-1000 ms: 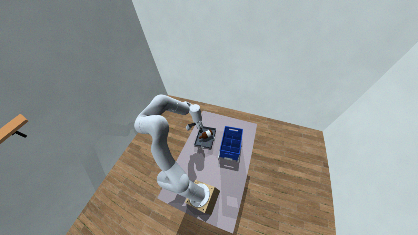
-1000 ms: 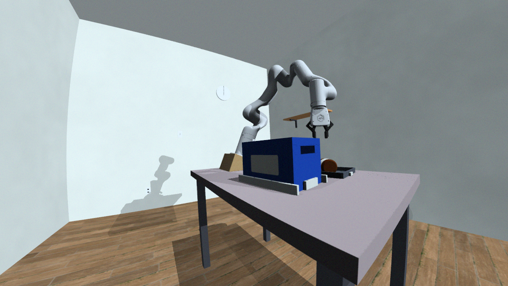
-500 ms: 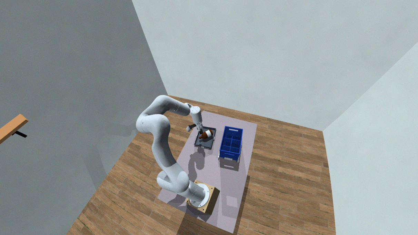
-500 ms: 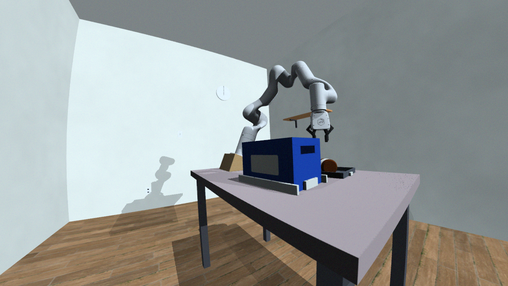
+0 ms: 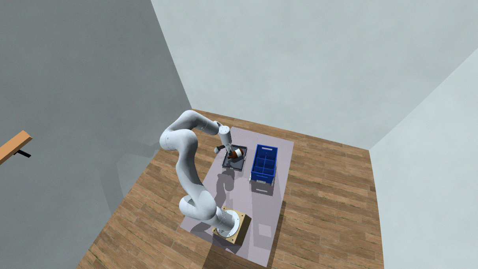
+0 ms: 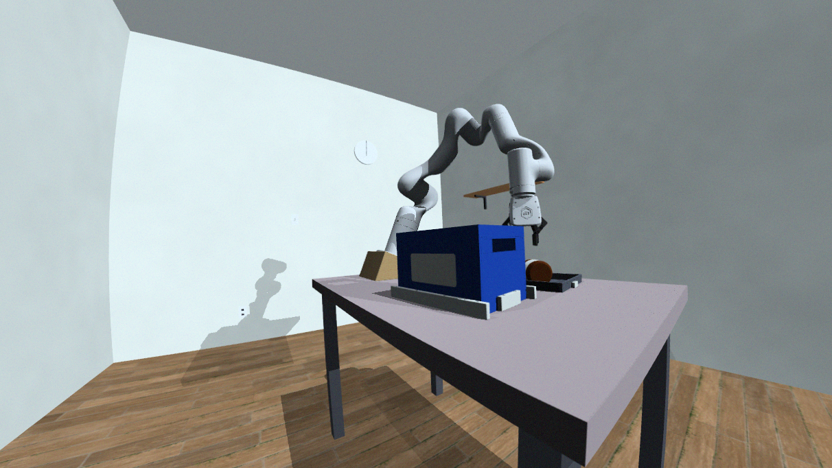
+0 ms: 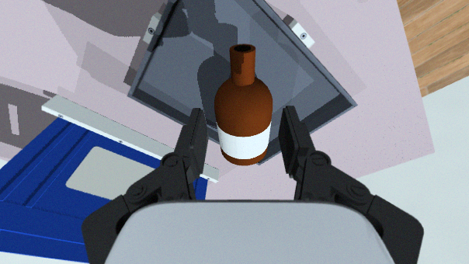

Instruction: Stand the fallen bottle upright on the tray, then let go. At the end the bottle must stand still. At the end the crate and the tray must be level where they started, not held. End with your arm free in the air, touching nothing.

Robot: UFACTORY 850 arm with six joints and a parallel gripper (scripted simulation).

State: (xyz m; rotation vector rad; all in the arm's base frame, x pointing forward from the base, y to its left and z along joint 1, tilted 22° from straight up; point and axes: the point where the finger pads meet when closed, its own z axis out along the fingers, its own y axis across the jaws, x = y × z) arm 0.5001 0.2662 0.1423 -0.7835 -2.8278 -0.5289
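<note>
Now: hand 10 cm above the brown bottle, 4 cm short of it and 3 cm to the left of it. Round my hand: blue crate: 32 cm to the right, 7 cm ahead, 5 cm below; then dark grey tray: 13 cm below, 4 cm ahead, 2 cm to the right.
</note>
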